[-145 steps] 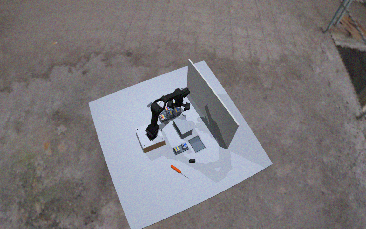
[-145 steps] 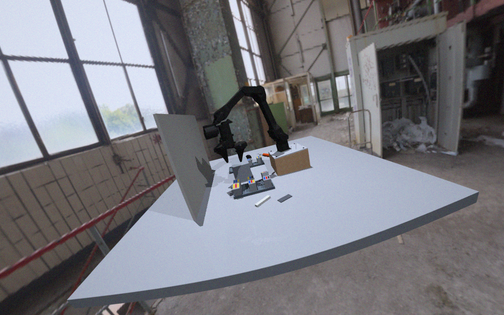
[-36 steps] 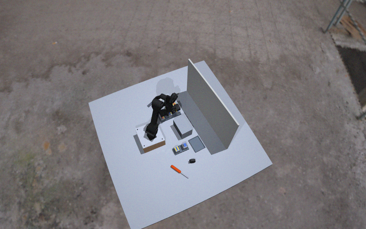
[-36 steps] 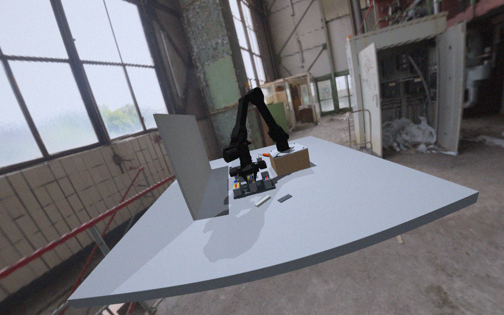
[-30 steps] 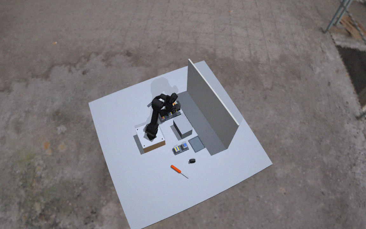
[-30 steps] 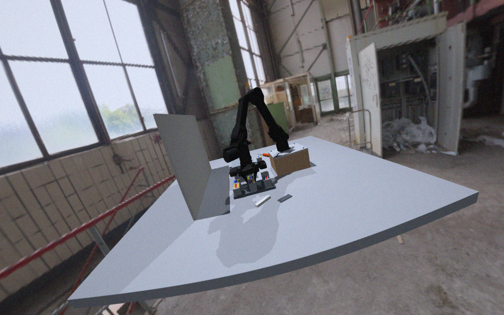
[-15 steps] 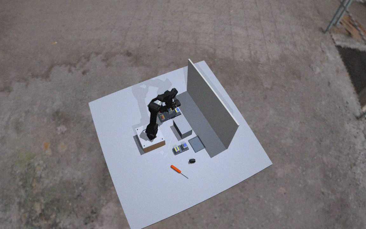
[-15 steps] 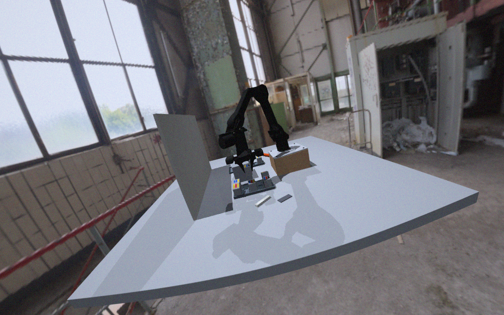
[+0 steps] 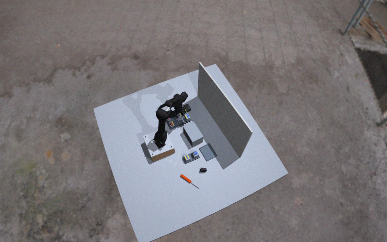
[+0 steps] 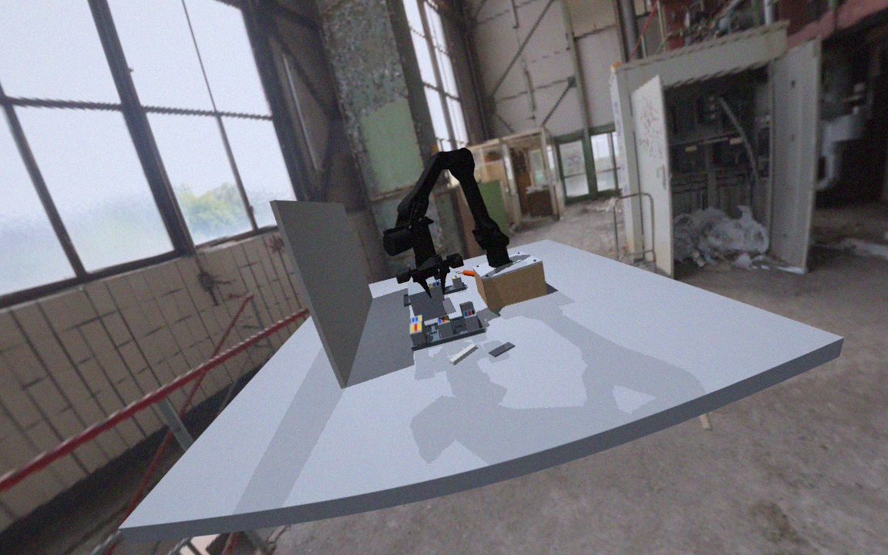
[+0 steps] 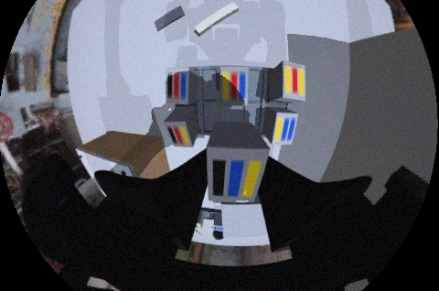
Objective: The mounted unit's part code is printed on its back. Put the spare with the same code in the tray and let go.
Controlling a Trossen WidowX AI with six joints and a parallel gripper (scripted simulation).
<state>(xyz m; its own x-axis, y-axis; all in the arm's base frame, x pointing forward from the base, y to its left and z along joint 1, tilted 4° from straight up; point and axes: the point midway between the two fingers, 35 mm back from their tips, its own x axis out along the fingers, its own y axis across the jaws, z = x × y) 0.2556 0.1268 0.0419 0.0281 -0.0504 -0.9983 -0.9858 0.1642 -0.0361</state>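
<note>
My gripper tip is 36 cm to the left of the dark-rimmed tray, 10 cm above it and 4 cm short of it. Round my gripper tip: grey spare (2 cm above); then tall grey block (17 cm to the right, 5 cm below, 2 cm ahead); then white stick (18 cm to the left, 10 cm below).
</note>
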